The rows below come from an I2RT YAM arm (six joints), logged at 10 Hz.
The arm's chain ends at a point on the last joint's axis. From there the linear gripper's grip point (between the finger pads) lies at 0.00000 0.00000 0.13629 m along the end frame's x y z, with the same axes.
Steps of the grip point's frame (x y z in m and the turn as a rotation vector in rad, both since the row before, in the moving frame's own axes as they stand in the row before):
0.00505, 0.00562, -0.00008, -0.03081, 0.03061, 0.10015
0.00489, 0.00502, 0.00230, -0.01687, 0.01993, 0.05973
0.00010, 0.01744, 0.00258, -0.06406, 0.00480, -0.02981
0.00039, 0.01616, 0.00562, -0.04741, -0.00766, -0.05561
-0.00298, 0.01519, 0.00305, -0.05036, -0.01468, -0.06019
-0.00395, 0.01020, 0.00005, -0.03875, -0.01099, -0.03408
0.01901, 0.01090, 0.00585, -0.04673, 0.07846, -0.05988
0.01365, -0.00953, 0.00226, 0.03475, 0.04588, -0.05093
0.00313, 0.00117, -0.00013, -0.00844, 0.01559, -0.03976
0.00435, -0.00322, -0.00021, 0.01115, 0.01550, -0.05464
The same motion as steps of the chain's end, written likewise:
0.00110, 0.00122, 0.00005, -0.03081, 0.03061, 0.10015
0.00224, 0.00264, 0.00235, -0.01687, 0.01993, 0.05973
-0.00068, 0.00873, 0.00286, -0.06406, 0.00480, -0.02981
0.00125, 0.00968, 0.00578, -0.04741, -0.00766, -0.05561
-0.00119, 0.00827, 0.00324, -0.05036, -0.01468, -0.06019
-0.00254, 0.00490, 0.00016, -0.03875, -0.01099, -0.03408
0.00815, 0.00486, 0.00642, -0.04673, 0.07846, -0.05988
0.00752, -0.00464, 0.00249, 0.03475, 0.04588, -0.05093
0.00098, 0.00006, -0.00011, -0.00844, 0.01559, -0.03976
0.00228, -0.00164, -0.00019, 0.01115, 0.01550, -0.05464

